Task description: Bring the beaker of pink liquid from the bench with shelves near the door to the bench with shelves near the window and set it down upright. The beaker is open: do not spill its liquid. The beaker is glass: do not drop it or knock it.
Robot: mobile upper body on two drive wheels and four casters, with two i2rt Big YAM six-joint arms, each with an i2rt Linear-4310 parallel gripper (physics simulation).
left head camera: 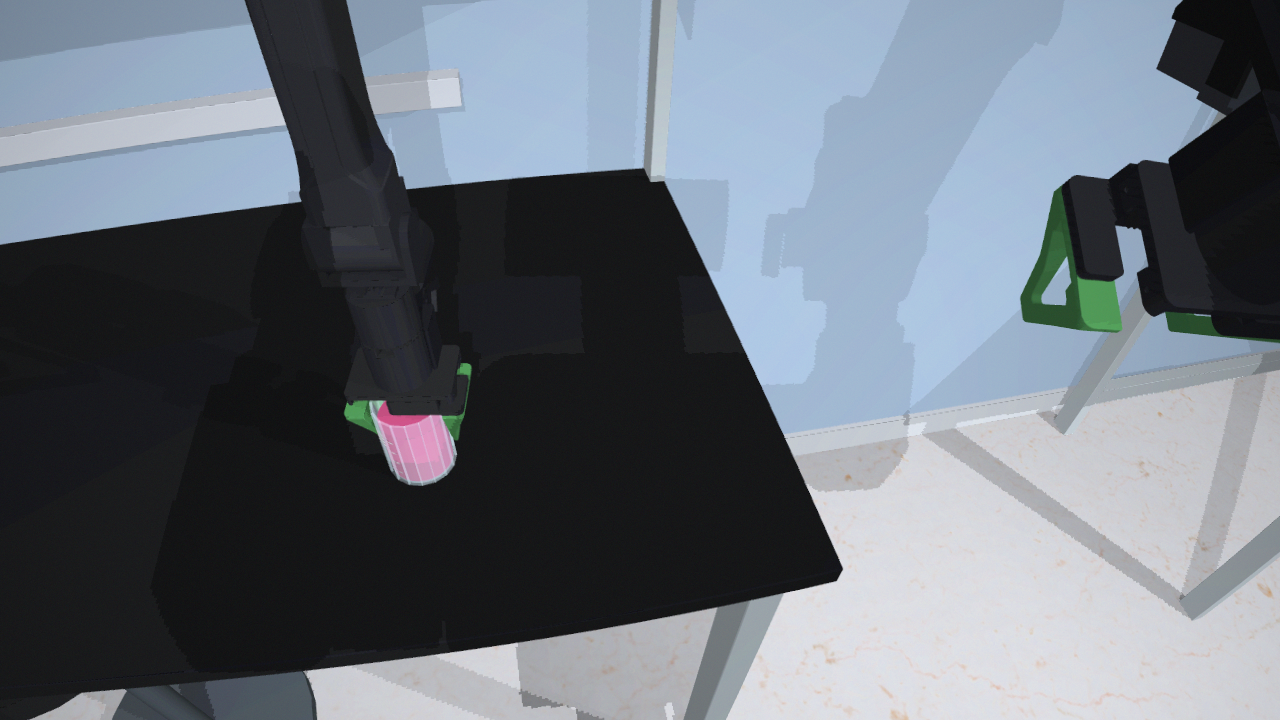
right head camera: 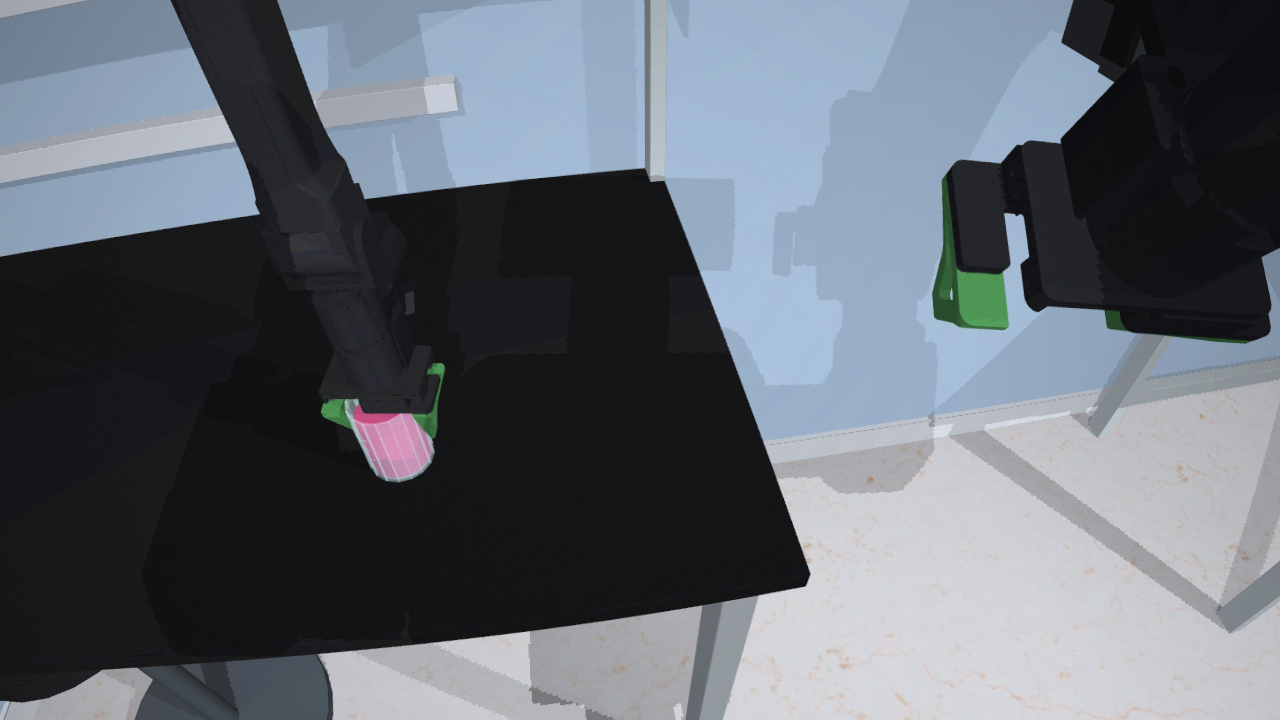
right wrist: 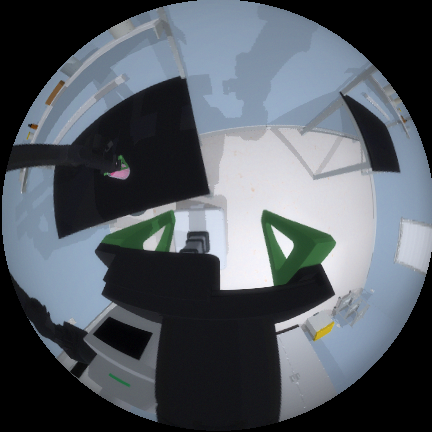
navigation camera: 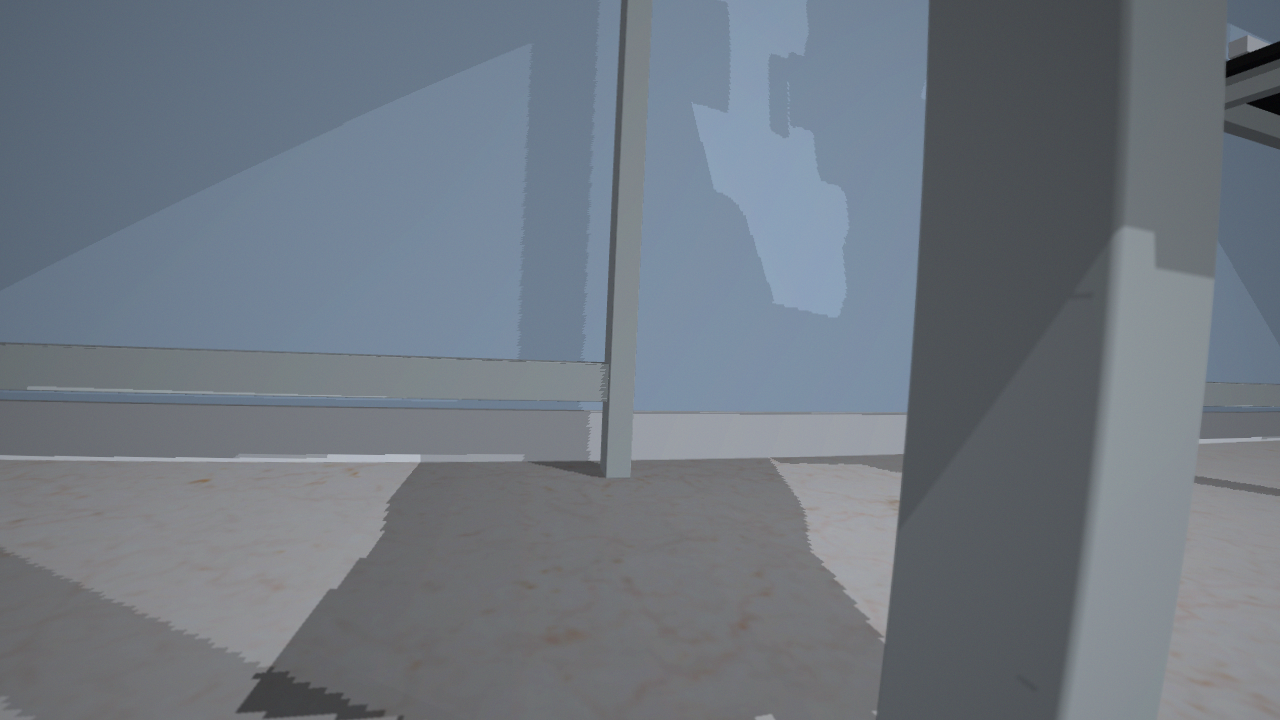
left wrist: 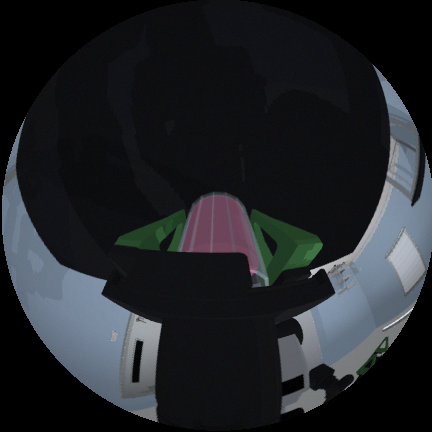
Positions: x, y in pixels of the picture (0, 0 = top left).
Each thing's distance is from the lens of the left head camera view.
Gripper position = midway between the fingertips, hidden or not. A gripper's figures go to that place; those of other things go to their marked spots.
left gripper (left head camera: 423, 435): 75 cm
right gripper (left head camera: 1099, 314): 43 cm
glass beaker of pink liquid (left head camera: 420, 450): 69 cm
